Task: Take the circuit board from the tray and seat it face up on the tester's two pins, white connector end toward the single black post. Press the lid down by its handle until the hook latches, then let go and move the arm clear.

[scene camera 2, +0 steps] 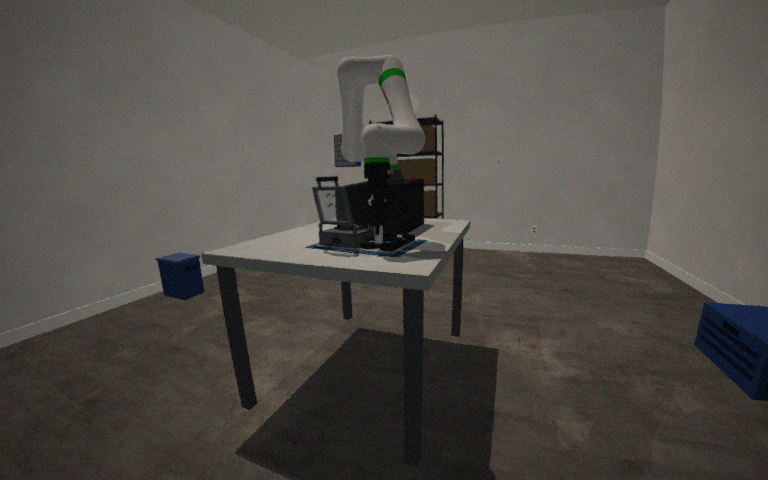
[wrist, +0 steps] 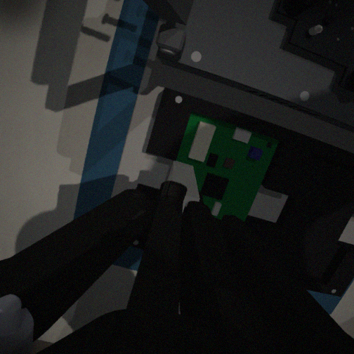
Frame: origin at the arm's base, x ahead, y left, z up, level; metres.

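Where they show: gripper, between the fingertips: (scene camera 2: pixel 378 243).
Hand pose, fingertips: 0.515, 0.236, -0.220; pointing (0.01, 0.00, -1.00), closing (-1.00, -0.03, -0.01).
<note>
After its pixels a point has its place, as x, y, z.
The green circuit board (wrist: pixel 235 165) lies face up in the black tray (wrist: pixel 162 122), its white connector (wrist: pixel 202 141) toward the upper left in the wrist view. My gripper (wrist: pixel 178 178) (scene camera 2: pixel 378 240) @[0.514, 0.236, -0.220] is shut with nothing held, low over the tray. A pale piece at its fingertips overlaps the board's left edge, and the dark fingers hide the board's lower part. Whether they touch is unclear. The grey tester (scene camera 2: pixel 339 236) @[0.556, 0.085, -0.197] (wrist: pixel 250 55) stands beside the tray, its lid (scene camera 2: pixel 325 187) @[0.592, 0.061, -0.007] raised with the black handle (scene camera 2: pixel 326 179) @[0.603, 0.076, 0.022] on top. A light pin (wrist: pixel 315 30) shows on the tester's black fixture. The hook cannot be made out.
A blue mat (scene camera 2: pixel 317 246) @[0.592, 0.001, -0.236] (wrist: pixel 100 165) lies under the tester and tray on the white table (scene camera 2: pixel 260 254) @[0.757, -0.139, -0.244]. A large black panel (scene camera 2: pixel 408 206) @[0.152, 0.195, -0.117] stands behind the gripper. A shelf rack (scene camera 2: pixel 431 120) stands farther back. Blue bins (scene camera 2: pixel 181 277) (scene camera 2: pixel 736 345) are on the floor.
</note>
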